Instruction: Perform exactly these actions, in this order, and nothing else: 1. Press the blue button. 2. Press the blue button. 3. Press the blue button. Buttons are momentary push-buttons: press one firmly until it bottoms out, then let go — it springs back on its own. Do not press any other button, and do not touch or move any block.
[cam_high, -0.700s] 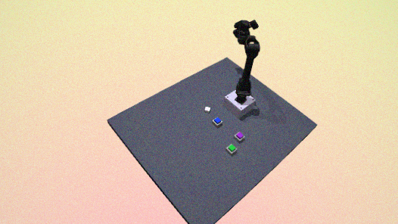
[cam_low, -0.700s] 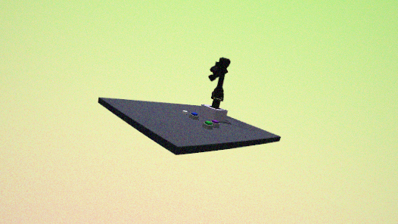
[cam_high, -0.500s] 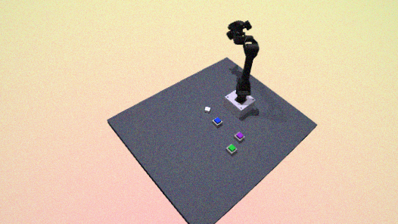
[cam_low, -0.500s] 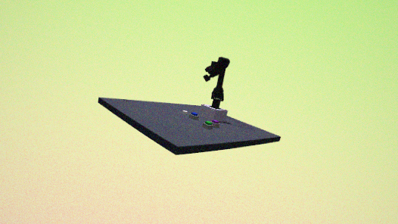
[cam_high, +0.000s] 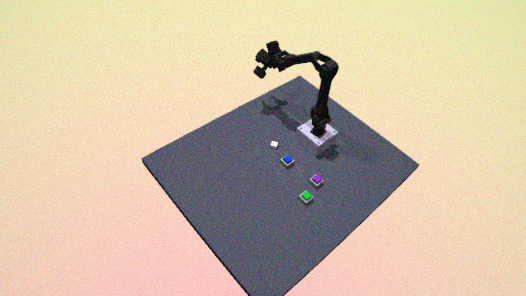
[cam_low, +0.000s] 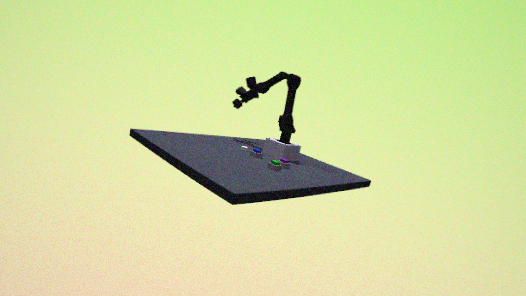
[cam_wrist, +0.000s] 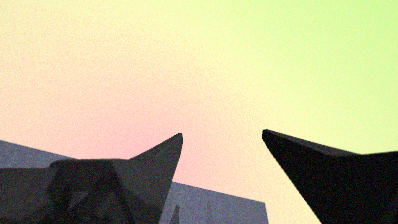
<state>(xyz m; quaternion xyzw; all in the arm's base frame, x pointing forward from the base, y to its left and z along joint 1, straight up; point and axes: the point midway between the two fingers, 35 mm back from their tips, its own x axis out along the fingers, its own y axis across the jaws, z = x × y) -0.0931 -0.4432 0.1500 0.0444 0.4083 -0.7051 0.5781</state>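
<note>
Now: gripper tip 310 mm short of the blue button, 440 mm to the right of it and 190 mm above it. Round my gripper tip: small white block (270 mm ahead, 330 mm to the left, 210 mm below); purple button (310 mm ahead, 610 mm to the left, 190 mm below); green button (420 mm ahead, 620 mm to the left, 190 mm below).
</note>
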